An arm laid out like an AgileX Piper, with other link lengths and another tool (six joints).
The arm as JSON. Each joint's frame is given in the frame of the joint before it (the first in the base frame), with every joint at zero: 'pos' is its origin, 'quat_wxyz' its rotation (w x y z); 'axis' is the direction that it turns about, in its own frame. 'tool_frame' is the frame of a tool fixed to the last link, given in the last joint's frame.
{
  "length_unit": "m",
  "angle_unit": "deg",
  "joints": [
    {
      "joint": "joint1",
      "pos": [
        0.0,
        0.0,
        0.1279
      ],
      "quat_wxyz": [
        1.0,
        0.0,
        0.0,
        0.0
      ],
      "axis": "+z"
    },
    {
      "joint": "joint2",
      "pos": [
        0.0,
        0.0,
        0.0
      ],
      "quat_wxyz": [
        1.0,
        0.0,
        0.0,
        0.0
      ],
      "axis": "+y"
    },
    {
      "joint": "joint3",
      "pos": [
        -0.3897,
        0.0,
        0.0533
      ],
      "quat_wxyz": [
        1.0,
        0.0,
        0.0,
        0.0
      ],
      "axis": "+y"
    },
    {
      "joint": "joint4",
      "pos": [
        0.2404,
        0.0,
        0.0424
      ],
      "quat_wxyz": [
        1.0,
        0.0,
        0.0,
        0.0
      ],
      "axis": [
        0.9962,
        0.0,
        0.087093
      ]
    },
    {
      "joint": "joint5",
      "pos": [
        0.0,
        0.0,
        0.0
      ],
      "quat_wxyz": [
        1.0,
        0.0,
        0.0,
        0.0
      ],
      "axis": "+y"
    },
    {
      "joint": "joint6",
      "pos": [
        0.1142,
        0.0,
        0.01
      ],
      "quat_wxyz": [
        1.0,
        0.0,
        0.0,
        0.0
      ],
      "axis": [
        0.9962,
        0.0,
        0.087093
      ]
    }
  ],
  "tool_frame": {
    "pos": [
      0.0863,
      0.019,
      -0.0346
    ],
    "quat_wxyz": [
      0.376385,
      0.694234,
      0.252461,
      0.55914
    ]
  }
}
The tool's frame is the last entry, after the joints.
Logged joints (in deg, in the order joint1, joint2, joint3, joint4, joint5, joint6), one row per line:
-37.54 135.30 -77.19 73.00 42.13 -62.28
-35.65 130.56 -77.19 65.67 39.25 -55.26
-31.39 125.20 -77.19 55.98 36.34 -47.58
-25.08 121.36 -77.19 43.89 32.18 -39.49
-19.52 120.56 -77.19 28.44 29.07 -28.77
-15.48 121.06 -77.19 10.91 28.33 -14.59
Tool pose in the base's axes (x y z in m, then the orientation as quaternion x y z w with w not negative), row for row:
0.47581 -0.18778 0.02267 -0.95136 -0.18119 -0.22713 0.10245
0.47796 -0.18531 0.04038 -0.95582 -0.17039 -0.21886 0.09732
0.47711 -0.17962 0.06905 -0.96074 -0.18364 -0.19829 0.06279
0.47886 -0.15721 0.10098 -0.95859 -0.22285 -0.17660 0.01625
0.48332 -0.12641 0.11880 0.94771 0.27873 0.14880 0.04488
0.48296 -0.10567 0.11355 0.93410 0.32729 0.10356 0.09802
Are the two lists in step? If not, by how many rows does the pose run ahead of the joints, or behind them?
The pose runs 1 row behind the joints: the pose in row i belongs to the joints in row i - 1.
